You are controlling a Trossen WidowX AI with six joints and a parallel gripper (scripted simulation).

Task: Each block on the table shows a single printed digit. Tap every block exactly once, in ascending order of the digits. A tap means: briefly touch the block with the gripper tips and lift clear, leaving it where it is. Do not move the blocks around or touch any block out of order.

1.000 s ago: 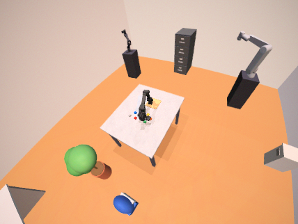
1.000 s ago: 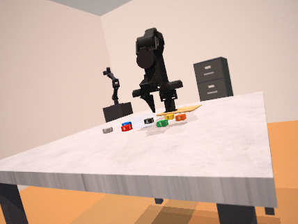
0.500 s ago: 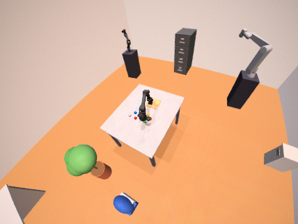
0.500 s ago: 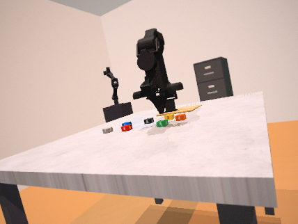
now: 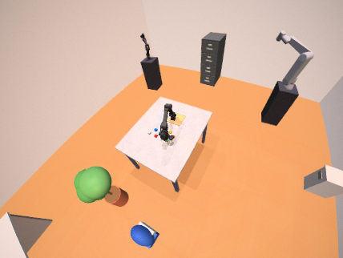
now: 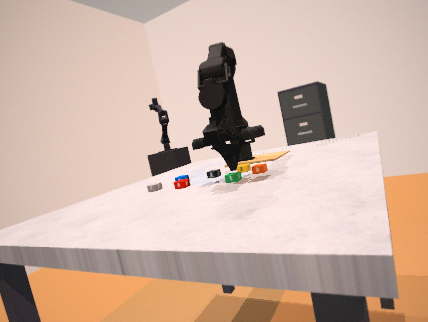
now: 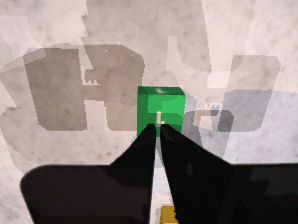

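The green block lies 20 mm below my gripper tip and 10 mm ahead of it. The rest, counted from my gripper tip: orange block (70 mm behind, 50 mm to the left, 20 mm below); yellow block (130 mm behind, 20 mm to the right, 20 mm below); black block (110 mm to the right, 110 mm behind, 20 mm below).
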